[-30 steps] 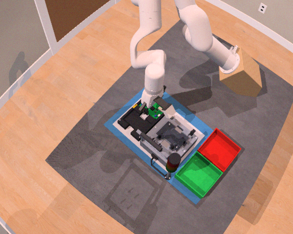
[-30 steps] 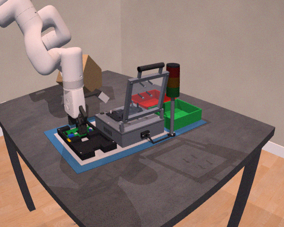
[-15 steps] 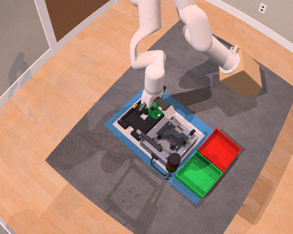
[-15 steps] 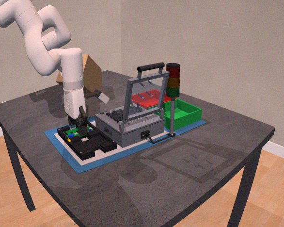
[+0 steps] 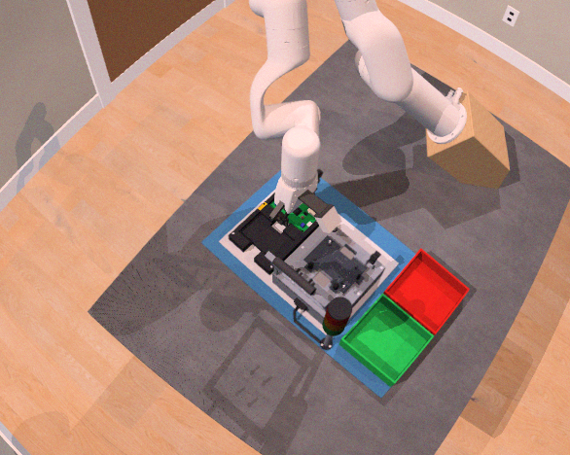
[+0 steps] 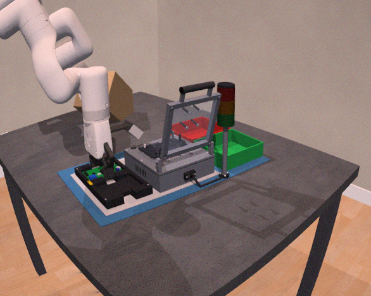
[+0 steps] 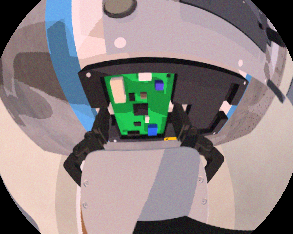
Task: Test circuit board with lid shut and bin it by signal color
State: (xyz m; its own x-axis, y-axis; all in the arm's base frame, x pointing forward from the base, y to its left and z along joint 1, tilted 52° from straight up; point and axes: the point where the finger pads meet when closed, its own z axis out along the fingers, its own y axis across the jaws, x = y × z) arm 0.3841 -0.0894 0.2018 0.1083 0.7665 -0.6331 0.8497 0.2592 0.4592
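My hand is 10 mm above the green circuit board. The rest, counted from my hand: black latch hook: 30 mm ahead, 230 mm to the left, 60 mm above; clear lid: 200 mm ahead, 150 mm to the left, 160 mm above; plate: 90 mm ahead, 170 mm to the left, 40 mm above.
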